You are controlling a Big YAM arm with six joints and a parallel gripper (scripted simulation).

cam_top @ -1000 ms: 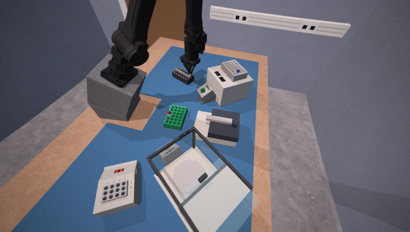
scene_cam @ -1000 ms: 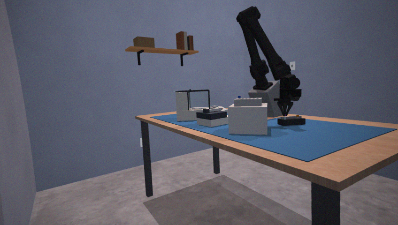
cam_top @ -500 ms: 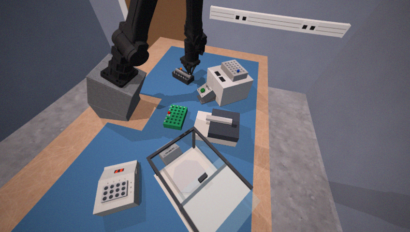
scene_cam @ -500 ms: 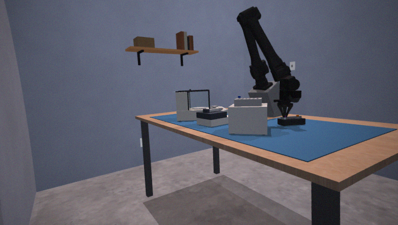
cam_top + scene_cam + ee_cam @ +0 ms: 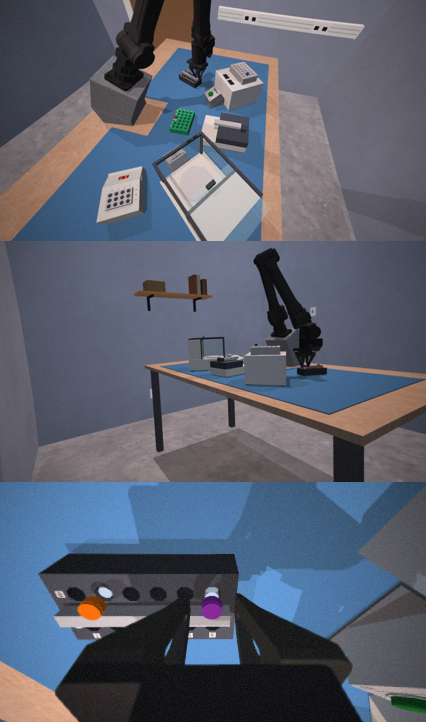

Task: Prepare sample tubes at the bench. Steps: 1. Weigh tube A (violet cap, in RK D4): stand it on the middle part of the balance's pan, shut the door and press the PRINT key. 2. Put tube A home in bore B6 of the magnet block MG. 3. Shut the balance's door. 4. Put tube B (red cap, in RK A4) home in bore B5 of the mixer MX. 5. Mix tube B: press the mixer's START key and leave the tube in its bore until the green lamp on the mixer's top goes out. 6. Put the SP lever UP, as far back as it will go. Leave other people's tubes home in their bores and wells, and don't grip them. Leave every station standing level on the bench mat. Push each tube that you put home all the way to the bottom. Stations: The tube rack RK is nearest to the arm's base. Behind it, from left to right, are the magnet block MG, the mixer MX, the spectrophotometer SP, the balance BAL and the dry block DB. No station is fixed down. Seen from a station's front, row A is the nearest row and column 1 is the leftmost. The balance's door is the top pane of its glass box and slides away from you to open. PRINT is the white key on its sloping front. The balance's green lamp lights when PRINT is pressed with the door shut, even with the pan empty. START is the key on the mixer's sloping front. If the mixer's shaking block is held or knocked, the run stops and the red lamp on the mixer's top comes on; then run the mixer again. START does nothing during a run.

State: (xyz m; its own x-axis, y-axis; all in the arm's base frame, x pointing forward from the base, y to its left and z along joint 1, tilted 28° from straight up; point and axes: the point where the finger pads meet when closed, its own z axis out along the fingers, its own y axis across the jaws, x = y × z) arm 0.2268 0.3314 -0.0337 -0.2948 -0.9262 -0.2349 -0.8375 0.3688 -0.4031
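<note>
My gripper is now 5 cm past the magnet block MG and 3 cm above it. Also, from my hand: blue-capped tube: 28 cm ahead, 10 cm above, 5 cm to the right; then grey shaking block: 25 cm ahead, 10 cm above, 1 cm to the right; then green start key: 13 cm to the right, 12 cm ahead, 2 cm above.
</note>
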